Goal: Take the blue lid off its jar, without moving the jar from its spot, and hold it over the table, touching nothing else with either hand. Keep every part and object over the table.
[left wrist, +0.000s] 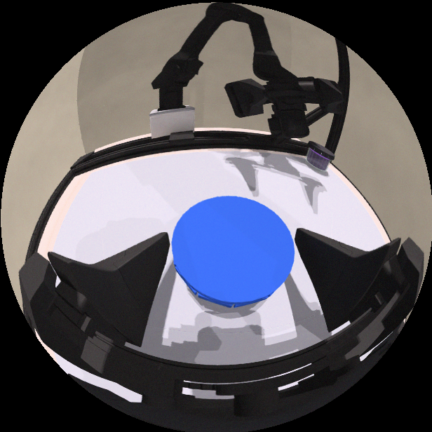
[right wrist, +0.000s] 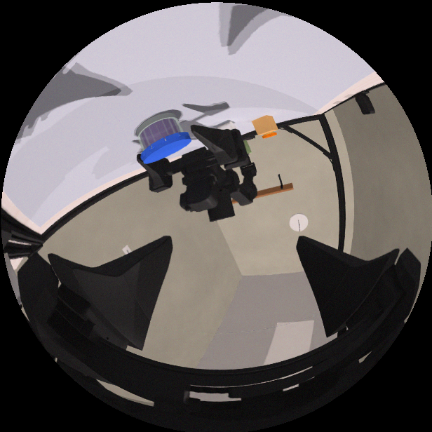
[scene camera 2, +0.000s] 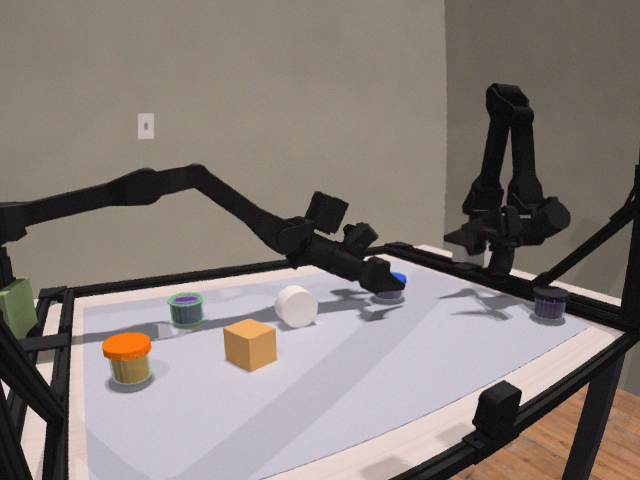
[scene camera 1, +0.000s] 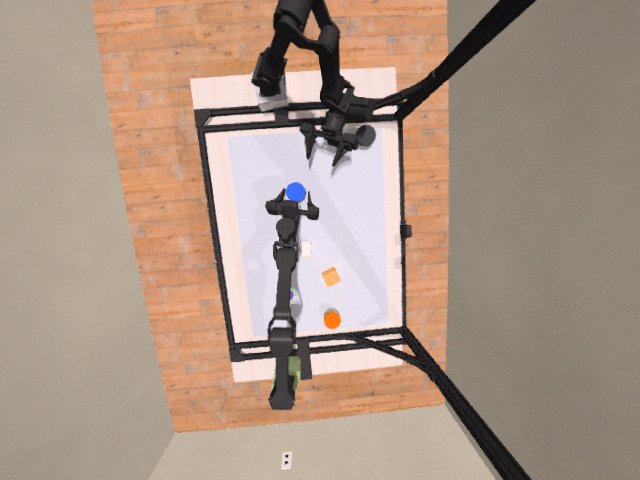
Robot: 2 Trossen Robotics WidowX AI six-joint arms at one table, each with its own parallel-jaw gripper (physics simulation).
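Places are measured from the left arm's base along level axes (x ahead, y left, z up), in centimetres.
Where they show: left gripper, fingertip midpoint: (scene camera 2: 393,283) (scene camera 1: 296,189); right gripper, fingertip midpoint: (scene camera 2: 452,233) (scene camera 1: 319,162); left arm's base at its link origin: (scene camera 1: 285,381); right arm's base at its link origin: (scene camera 1: 269,85).
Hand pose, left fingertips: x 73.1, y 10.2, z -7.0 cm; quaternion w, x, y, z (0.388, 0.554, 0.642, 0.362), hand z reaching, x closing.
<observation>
Each offset is from my left fingertips to the centre of the thing.
The blue lid {dx -1.0, dy +0.1, dz +0.8 cm} (scene camera 1: 295,191) (scene camera 2: 398,279) (left wrist: 232,250) (right wrist: 167,148) sits on its clear jar {dx -1.0, dy +0.1, dz -1.0 cm} (scene camera 2: 390,295) (right wrist: 159,131), which stands upright on the table with purple contents. My left gripper (scene camera 1: 296,192) (left wrist: 234,237) is open, its fingers on either side of the lid, with gaps showing in the left wrist view. In scene camera 2 its near finger hides part of the lid and jar. My right gripper (scene camera 1: 321,165) (right wrist: 238,243) is open and empty, raised above the table, apart from the jar, toward the top of scene camera 1.
A dark-lidded jar (scene camera 1: 366,135) (scene camera 2: 550,305) stands near the right gripper. A white cylinder {dx -21.2, dy -8.1, dz +0.0 cm} (scene camera 1: 306,249) (scene camera 2: 296,306), an orange cube {dx -30.2, dy -19.8, dz -0.8 cm} (scene camera 1: 330,276) (scene camera 2: 250,343), an open green-rimmed jar {dx -40.2, dy -4.2, dz -0.8 cm} (scene camera 2: 186,311) and an orange-lidded jar (scene camera 1: 332,320) (scene camera 2: 127,356) stand on the table. A black frame (scene camera 1: 210,217) borders it.
</observation>
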